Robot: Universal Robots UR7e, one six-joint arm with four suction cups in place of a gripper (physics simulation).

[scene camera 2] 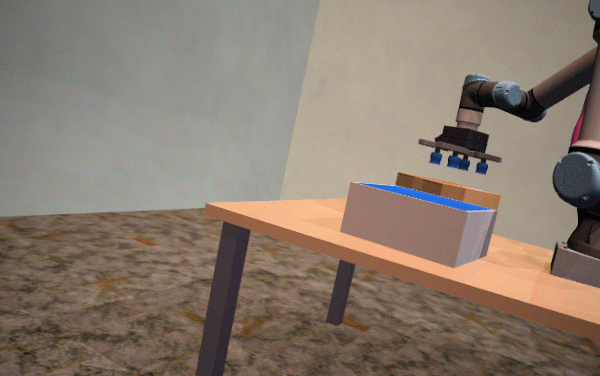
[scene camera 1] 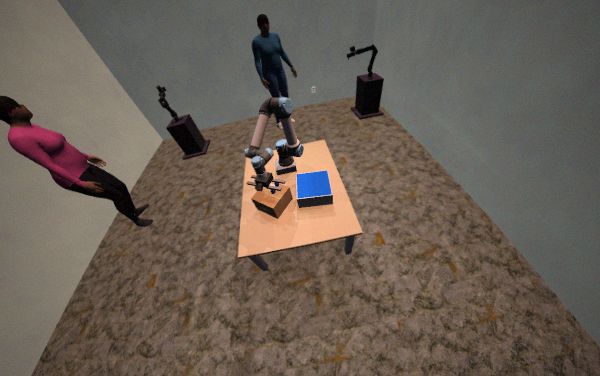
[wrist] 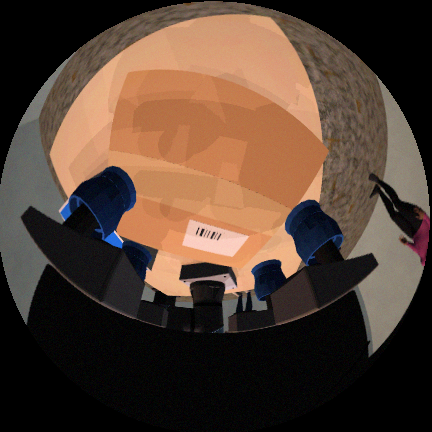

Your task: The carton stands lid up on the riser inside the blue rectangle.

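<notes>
The brown carton (scene camera 1: 272, 202) (scene camera 2: 482, 198) (wrist: 200, 125) stands on the table beside the riser, turned at an angle to it. Its top face carries a lighter tape strip and a white barcode label (wrist: 215, 238). The box-shaped riser (scene camera 1: 315, 201) (scene camera 2: 405, 220) has the blue rectangle (scene camera 1: 313, 184) (scene camera 2: 425, 195) (wrist: 114, 239) on its top, with a white edge; no carton stands on it. My gripper (scene camera 1: 268, 187) (scene camera 2: 458, 162) (wrist: 208, 242) is open, its four blue suction cups facing down above the carton, with a gap below them. The riser hides the carton's lower part in scene camera 2.
The arm's base (scene camera 1: 286, 168) (scene camera 2: 575, 265) (wrist: 207, 274) stands on the wooden table (scene camera 1: 300, 235) (scene camera 2: 280, 215), behind the carton and riser in scene camera 1. Two people (scene camera 1: 270, 55) (scene camera 1: 55, 155) and two dark pedestals (scene camera 1: 187, 136) (scene camera 1: 369, 95) bearing small arms stand around the table.
</notes>
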